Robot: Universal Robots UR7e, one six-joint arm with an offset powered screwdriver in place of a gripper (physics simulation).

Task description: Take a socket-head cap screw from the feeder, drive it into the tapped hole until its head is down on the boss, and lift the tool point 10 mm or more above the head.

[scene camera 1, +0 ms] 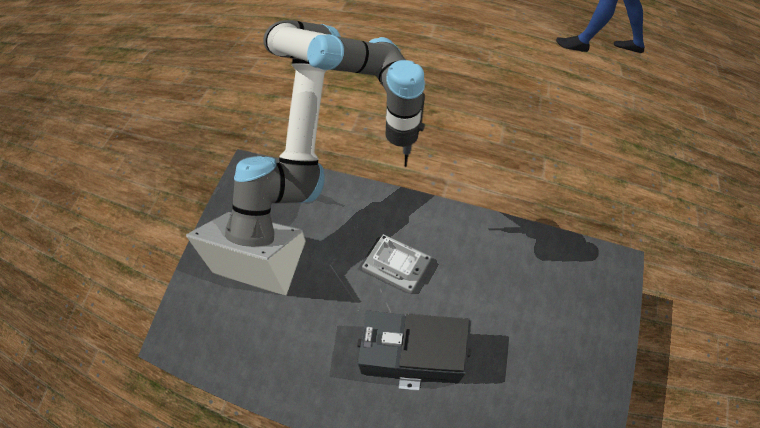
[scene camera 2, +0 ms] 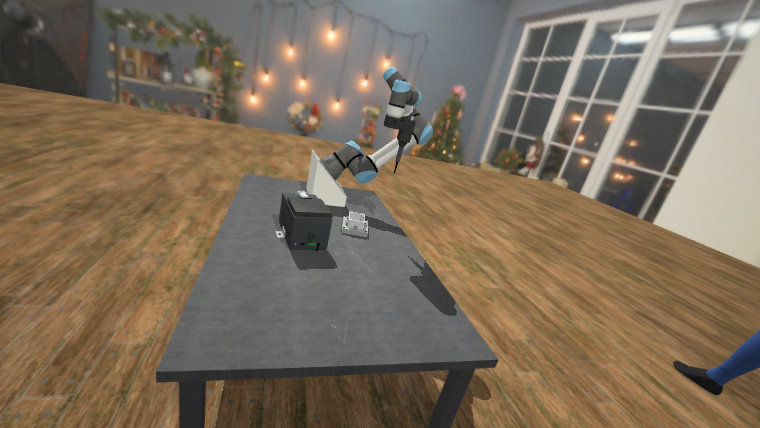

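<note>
My screwdriver [scene camera 1: 405,165] [scene camera 2: 395,172] points down, its thin dark bit high in the air beyond the far long edge of the table in scene camera 1. Whether a screw sits on its tip is too small to tell. The screw feeder [scene camera 1: 436,342] [scene camera 2: 309,225], a dark box, stands near the table's front edge in scene camera 1, with a small light plate [scene camera 1: 391,338] on its top. The light-grey housing [scene camera 1: 401,259] [scene camera 2: 354,226] with several dark holes lies between the feeder and the far edge, apart from the tool. Which hole is the tapped one, and any screw in it, I cannot tell.
The arm's pale wedge-shaped base [scene camera 1: 249,268] [scene camera 2: 322,185] stands on the dark table [scene camera 1: 558,319] [scene camera 2: 319,319], left of the housing in scene camera 1. A small metal bracket [scene camera 1: 403,383] sticks out from the feeder's front. A person's legs [scene camera 1: 600,23] [scene camera 2: 740,361] show beyond the table.
</note>
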